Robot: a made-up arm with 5 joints.
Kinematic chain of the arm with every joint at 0, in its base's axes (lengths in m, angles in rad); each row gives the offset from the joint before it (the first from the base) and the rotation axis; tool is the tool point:
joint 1: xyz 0 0 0.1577 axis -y
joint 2: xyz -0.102 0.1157 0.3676 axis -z
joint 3: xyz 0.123 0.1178 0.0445 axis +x
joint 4: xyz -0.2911 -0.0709 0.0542 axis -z
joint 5: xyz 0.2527 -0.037 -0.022 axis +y
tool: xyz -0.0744 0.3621 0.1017
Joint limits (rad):
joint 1: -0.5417..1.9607
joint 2: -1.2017..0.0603
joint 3: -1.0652..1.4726
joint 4: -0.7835..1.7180
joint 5: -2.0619..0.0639
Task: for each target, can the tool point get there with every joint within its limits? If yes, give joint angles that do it. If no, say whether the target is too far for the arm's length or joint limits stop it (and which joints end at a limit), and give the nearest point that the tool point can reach.
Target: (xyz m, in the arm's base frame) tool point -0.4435 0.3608 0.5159
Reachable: yes | joints 0.7180 -0.2621 0.9435 0.3442 -1.2623
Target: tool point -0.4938 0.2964 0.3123
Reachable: yes | joints 1.1681 -0.8044 0.7727 0.8064 -0.4277
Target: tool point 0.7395 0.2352 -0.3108
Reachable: no: joint limits stop it (at a limit: joint 1, joint 4, joint 5) | nearest point 0.0555 0.1788 -0.2794 | short by 0.687 m
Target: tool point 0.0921 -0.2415 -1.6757
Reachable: no: too far | nearest point -0.1976 0.0241 -0.5766 | short by 1.167 m
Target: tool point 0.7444 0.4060 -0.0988
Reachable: no: joint limits stop it (at a limit: joint 1, joint 2, joint 3, joint 5) | nearest point 0.2433 0.2891 0.3347 | short by 0.673 m
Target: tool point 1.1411 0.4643 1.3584
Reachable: no: too far | nearest point 0.4028 0.2103 0.7824 | short by 0.970 m
